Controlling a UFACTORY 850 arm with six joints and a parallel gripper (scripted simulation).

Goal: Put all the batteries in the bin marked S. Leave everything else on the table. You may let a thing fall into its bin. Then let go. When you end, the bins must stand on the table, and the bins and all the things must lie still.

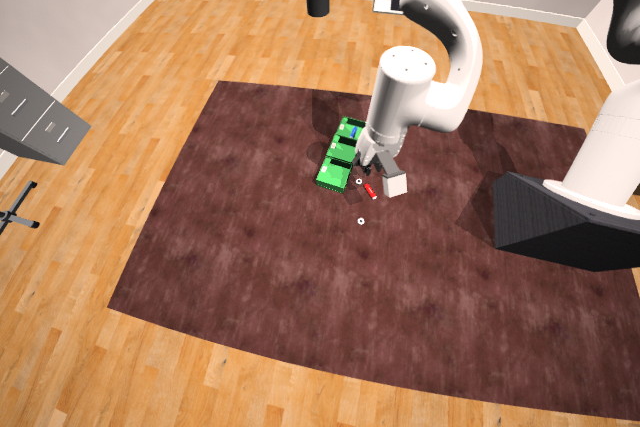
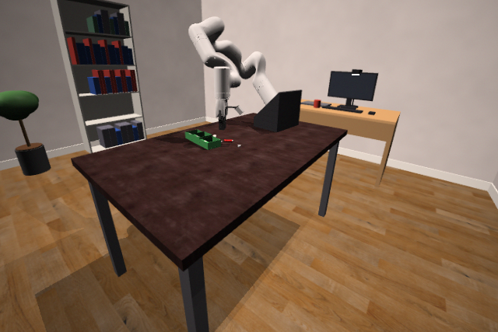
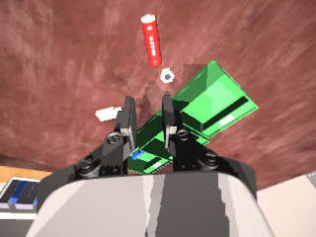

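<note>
My gripper is now 10 mm past the red battery, 30 mm to the right of it and 90 mm above it. Also, from my hand: green bin: 90 mm ahead, 80 mm to the right, 70 mm below; white block: 20 mm behind, 90 mm to the right, 90 mm below; blue battery: 70 mm ahead, 160 mm to the right, 80 mm below.
</note>
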